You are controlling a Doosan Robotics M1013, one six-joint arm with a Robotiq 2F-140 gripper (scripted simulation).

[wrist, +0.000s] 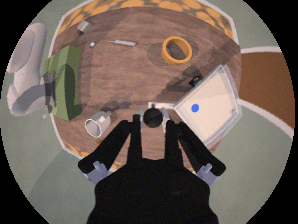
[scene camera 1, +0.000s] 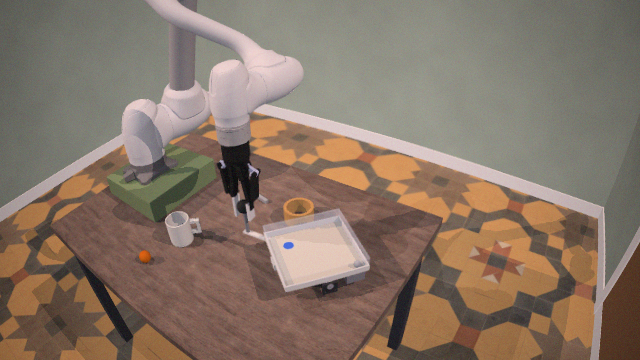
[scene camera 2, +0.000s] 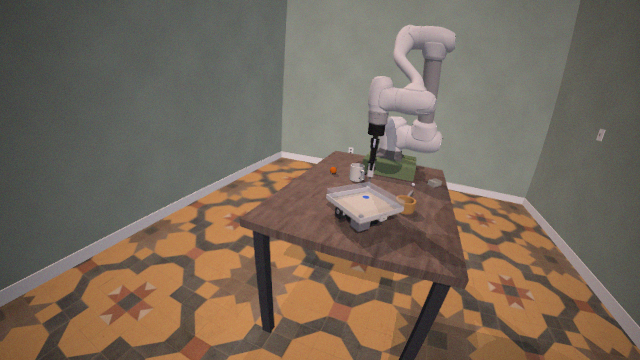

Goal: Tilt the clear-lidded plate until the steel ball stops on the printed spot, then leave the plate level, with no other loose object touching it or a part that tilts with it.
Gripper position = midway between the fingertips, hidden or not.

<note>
In view: my gripper (scene camera 1: 245,216), a white mug (scene camera 1: 181,235) and a clear-lidded plate (scene camera 1: 310,250).
My gripper shows as well in the wrist view (wrist: 152,111). The clear-lidded plate is seen too in the wrist view (wrist: 211,109) and in scene camera 2 (scene camera 2: 364,202).
</note>
